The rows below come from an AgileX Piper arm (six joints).
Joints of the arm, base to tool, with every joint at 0 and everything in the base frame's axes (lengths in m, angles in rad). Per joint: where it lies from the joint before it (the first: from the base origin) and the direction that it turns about. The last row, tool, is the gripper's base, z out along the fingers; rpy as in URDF.
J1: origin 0 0 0.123 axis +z
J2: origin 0 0 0 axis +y
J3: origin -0.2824 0 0.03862 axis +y
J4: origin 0.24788 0 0.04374 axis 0.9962 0 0.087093
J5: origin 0 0 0 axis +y
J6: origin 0.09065 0 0.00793 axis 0.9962 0 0.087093
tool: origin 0 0 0 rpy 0 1.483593 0
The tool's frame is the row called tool.
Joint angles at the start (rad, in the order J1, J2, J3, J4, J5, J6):
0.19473 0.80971 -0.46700 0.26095 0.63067 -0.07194
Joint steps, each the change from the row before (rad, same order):
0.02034 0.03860 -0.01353 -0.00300 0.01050 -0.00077
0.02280 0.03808 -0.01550 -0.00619 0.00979 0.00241
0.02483 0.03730 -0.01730 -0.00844 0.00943 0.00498
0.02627 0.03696 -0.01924 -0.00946 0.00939 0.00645
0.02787 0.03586 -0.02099 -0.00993 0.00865 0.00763
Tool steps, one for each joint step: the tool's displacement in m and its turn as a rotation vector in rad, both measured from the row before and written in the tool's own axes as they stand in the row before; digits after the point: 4 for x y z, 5 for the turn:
-0.0023 0.0026 0.0052 -0.00796 0.03929 -0.01496
-0.0028 0.0030 0.0049 -0.00729 0.03672 -0.01707
-0.0033 0.0034 0.0046 -0.00680 0.03423 -0.01875
-0.0038 0.0038 0.0044 -0.00658 0.03213 -0.02004
-0.0043 0.0043 0.0041 -0.00675 0.02875 -0.02138

